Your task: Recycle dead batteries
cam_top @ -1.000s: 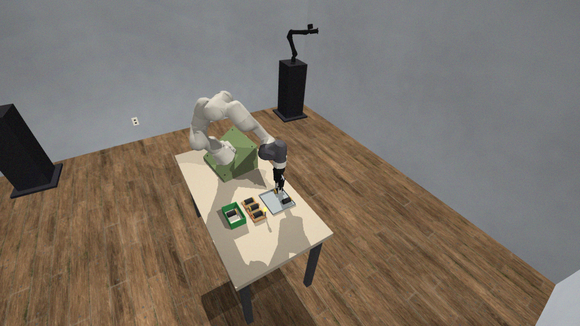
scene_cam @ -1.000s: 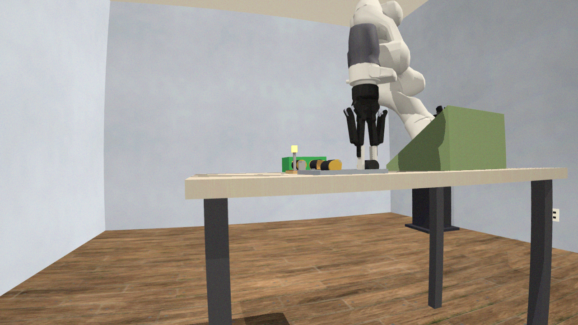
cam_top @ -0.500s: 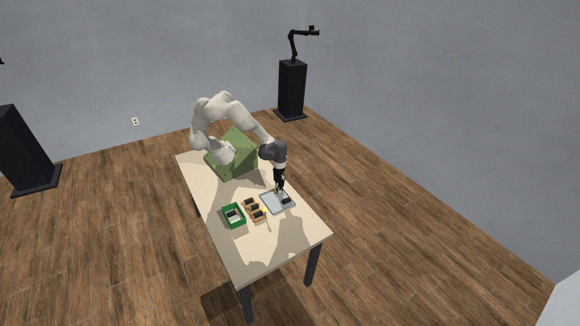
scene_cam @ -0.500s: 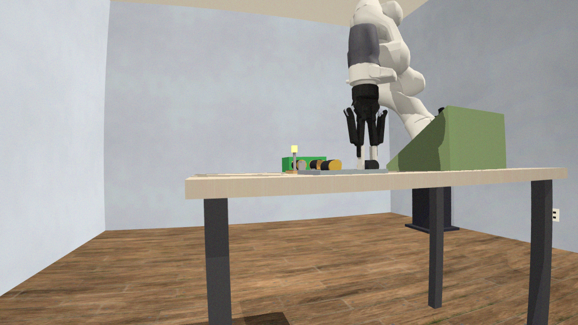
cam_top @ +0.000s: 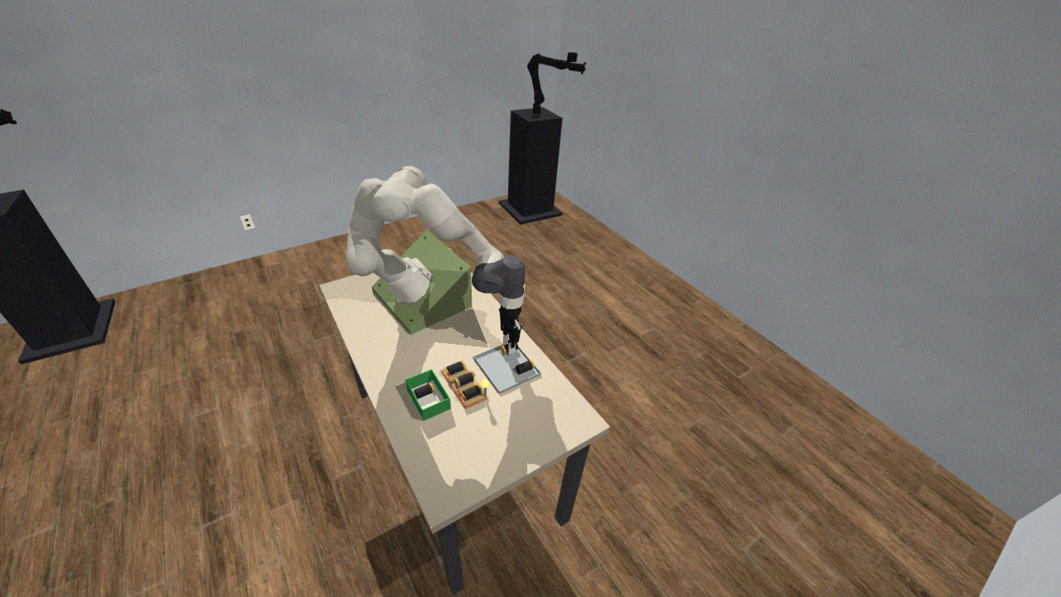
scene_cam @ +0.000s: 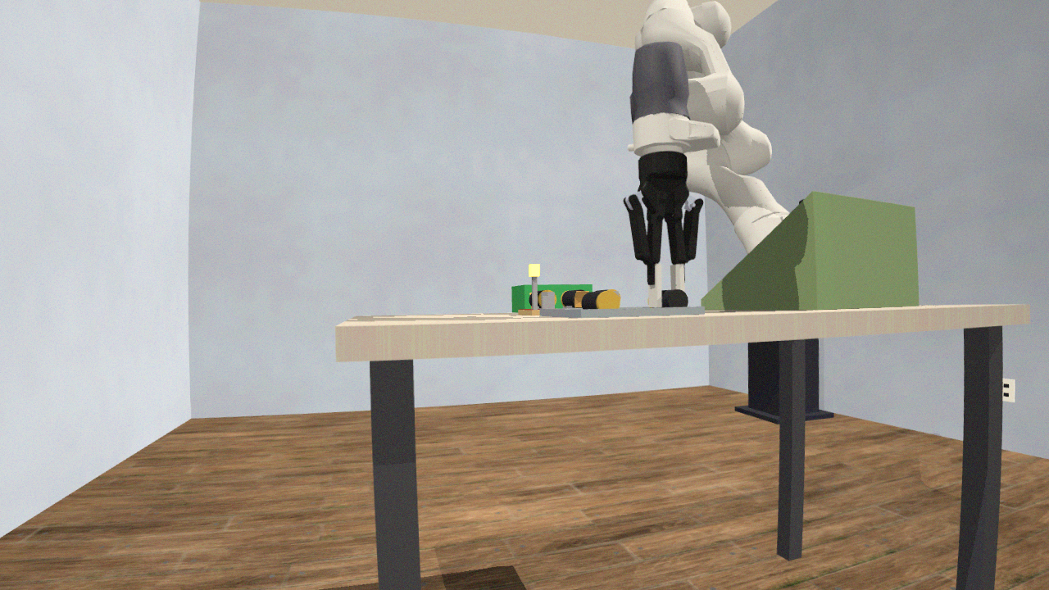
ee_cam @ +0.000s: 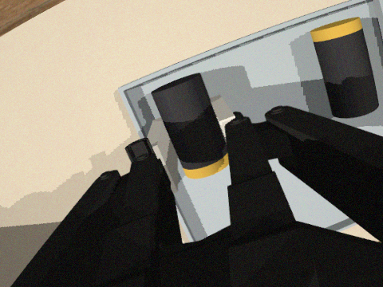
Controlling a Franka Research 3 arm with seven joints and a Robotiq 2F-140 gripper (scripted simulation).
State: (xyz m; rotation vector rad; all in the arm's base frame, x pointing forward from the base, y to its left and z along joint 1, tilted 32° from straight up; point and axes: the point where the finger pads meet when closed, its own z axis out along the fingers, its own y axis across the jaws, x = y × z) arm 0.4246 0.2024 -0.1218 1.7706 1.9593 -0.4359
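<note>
Right now the green recycling box is 90 mm ahead of my hand, 360 mm to the right of it and 30 mm below it. Round my hand: battery holder 80 mm ahead, 220 mm to the right, 40 mm below; grey tray 70 mm ahead, 40 mm to the right, 40 mm below; bulb post 170 mm ahead, 180 mm to the right.
</note>
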